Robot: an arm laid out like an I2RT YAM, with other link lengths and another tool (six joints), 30 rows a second.
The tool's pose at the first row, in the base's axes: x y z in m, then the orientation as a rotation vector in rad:
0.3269, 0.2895, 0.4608, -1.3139, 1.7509, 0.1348
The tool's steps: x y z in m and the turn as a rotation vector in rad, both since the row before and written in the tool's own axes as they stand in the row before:
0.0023, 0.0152, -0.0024, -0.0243, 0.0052, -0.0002
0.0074, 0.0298, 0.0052, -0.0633, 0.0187, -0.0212
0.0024, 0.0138, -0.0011, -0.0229, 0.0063, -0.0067
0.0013, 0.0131, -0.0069, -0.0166, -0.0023, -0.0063
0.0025, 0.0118, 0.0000, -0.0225, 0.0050, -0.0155
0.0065, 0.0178, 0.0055, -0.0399, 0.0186, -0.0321
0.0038, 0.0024, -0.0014, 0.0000, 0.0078, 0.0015
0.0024, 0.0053, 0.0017, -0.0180, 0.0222, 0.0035
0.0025, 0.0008, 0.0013, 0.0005, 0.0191, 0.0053
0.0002, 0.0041, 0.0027, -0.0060, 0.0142, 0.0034
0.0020, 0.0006, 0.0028, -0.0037, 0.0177, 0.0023
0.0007, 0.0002, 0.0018, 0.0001, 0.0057, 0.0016
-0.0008, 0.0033, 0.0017, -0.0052, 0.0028, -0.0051
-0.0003, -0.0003, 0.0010, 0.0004, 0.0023, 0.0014
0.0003, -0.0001, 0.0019, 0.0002, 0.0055, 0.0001
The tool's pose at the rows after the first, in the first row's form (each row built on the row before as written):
0.3132, 0.2930, 0.4543, -1.3330, 1.7585, 0.1531
0.2916, 0.3030, 0.4342, -1.4021, 1.7674, 0.1864
0.2792, 0.3056, 0.4281, -1.4262, 1.7706, 0.1994
0.2644, 0.3051, 0.4269, -1.4426, 1.7662, 0.2128
0.2541, 0.3071, 0.4210, -1.4735, 1.7612, 0.2218
0.2409, 0.3109, 0.4068, -1.5357, 1.7557, 0.2285
0.2383, 0.3078, 0.4045, -1.5373, 1.7630, 0.2235
0.2343, 0.3083, 0.4000, -1.5551, 1.7856, 0.2254
0.2341, 0.3073, 0.3973, -1.5572, 1.8046, 0.2133
0.2315, 0.3097, 0.3939, -1.5636, 1.8192, 0.2099
0.2321, 0.3098, 0.3905, -1.5706, 1.8353, 0.2012
0.2326, 0.3103, 0.3887, -1.5712, 1.8410, 0.1976
0.2303, 0.3127, 0.3869, -1.5803, 1.8398, 0.1981
0.2310, 0.3134, 0.3864, -1.5796, 1.8426, 0.1966
0.2318, 0.3141, 0.3848, -1.5814, 1.8469, 0.1923

